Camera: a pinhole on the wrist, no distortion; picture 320 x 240 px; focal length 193.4 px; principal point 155.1 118.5 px. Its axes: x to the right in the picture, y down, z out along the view. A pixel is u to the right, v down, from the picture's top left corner.
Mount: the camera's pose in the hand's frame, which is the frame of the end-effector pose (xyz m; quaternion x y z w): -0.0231 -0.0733 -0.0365 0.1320 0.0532 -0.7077 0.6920
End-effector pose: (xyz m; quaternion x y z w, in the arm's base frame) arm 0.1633 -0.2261 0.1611 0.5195 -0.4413 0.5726 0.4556
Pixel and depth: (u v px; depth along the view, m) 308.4 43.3 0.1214
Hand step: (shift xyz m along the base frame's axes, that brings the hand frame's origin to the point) 0.2053 -0.0159 -0.0744
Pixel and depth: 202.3 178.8 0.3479
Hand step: 0.2974 -0.2292 0.0728
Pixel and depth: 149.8 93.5 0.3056
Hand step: 0.1933 -0.2275 -0.0740
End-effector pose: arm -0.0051 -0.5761 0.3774 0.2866 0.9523 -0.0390 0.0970
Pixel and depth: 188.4 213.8 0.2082
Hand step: -0.1097 -0.1295 -0.1696
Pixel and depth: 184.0 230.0 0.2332
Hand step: -0.1324 -0.1231 -0.2026
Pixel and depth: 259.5 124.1 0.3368
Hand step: -0.1038 -0.3395 -0.2179
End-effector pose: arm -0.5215 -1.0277 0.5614 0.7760 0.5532 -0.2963 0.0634
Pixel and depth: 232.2 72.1 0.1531
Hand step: -0.2044 -0.0374 0.0062
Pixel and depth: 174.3 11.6 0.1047
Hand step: -0.1381 -0.0583 0.0289
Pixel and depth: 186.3 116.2 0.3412
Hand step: -0.3137 -0.0906 -0.1412
